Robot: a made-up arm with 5 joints. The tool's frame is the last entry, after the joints.
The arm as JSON. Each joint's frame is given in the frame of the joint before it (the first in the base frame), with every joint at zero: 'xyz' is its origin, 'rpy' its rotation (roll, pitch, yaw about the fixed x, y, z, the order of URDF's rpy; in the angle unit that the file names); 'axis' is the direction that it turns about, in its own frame. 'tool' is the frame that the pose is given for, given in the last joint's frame.
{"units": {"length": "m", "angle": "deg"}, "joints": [
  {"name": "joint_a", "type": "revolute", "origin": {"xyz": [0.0, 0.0, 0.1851], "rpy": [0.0, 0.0, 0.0]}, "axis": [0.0, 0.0, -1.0]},
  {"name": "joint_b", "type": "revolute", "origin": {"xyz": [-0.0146, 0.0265, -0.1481], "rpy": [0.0, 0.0, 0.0]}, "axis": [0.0, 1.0, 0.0]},
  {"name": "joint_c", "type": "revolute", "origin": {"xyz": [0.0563, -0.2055, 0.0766], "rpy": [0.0, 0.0, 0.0]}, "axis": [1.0, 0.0, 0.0]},
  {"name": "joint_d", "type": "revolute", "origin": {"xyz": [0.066, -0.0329, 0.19], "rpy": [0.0, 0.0, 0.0]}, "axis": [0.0, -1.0, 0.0]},
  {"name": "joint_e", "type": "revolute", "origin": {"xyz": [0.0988, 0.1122, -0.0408], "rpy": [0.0, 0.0, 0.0]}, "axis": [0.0, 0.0, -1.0]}
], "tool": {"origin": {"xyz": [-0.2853, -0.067, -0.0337], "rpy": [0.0, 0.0, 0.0]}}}
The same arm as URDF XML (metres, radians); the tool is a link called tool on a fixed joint. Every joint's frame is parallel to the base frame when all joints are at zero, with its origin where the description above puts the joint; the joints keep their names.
<robot name="arm">
<link name="base"/>
<link name="link1"/>
<link name="link2"/>
<link name="link3"/>
<link name="link4"/>
<link name="link5"/>
<link name="tool"/>
<joint name="joint_a" type="continuous"><parent link="base"/><child link="link1"/><origin xyz="0.0000 0.0000 0.1851" rpy="0.0000 0.0000 0.0000"/><axis xyz="0 0 -1"/></joint>
<joint name="joint_b" type="continuous"><parent link="link1"/><child link="link2"/><origin xyz="-0.0146 0.0265 -0.1481" rpy="0.0000 0.0000 0.0000"/><axis xyz="0 1 0"/></joint>
<joint name="joint_c" type="continuous"><parent link="link2"/><child link="link3"/><origin xyz="0.0563 -0.2055 0.0766" rpy="0.0000 0.0000 0.0000"/><axis xyz="1 0 0"/></joint>
<joint name="joint_d" type="continuous"><parent link="link3"/><child link="link4"/><origin xyz="0.0660 -0.0329 0.1900" rpy="0.0000 0.0000 0.0000"/><axis xyz="0 -1 0"/></joint>
<joint name="joint_e" type="continuous"><parent link="link4"/><child link="link5"/><origin xyz="0.0988 0.1122 -0.0408" rpy="0.0000 0.0000 0.0000"/><axis xyz="0 0 -1"/></joint>
<joint name="tool_fixed" type="fixed"><parent link="link5"/><child link="tool"/><origin xyz="-0.2853 -0.0670 -0.0337" rpy="0.0000 0.0000 0.0000"/></joint>
</robot>

